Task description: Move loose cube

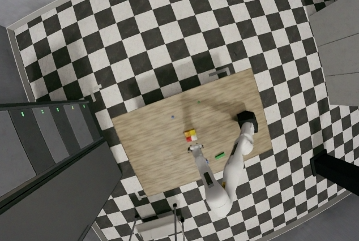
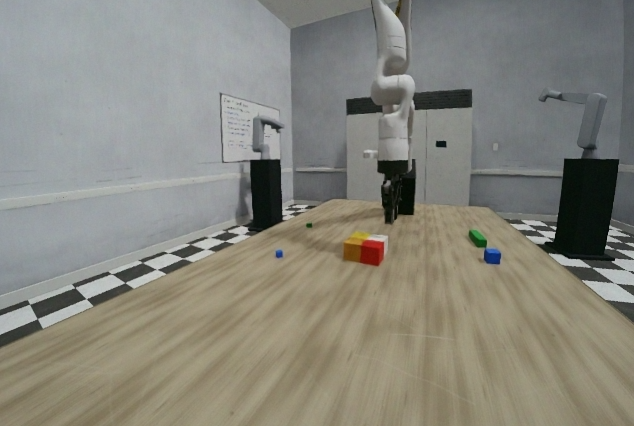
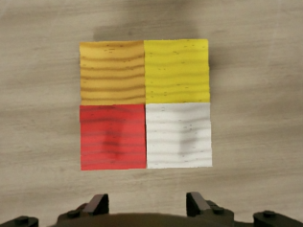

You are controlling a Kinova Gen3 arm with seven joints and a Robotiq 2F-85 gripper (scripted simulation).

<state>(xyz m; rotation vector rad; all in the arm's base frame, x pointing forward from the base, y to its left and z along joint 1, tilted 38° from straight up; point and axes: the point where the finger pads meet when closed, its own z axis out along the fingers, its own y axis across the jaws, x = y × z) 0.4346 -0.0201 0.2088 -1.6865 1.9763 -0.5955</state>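
Now: the red cube 20 mm ahead of my hand, 40 mm to the right of it and 100 mm below it. Round my hand: green block (190 mm behind, 280 mm to the left, 110 mm below).
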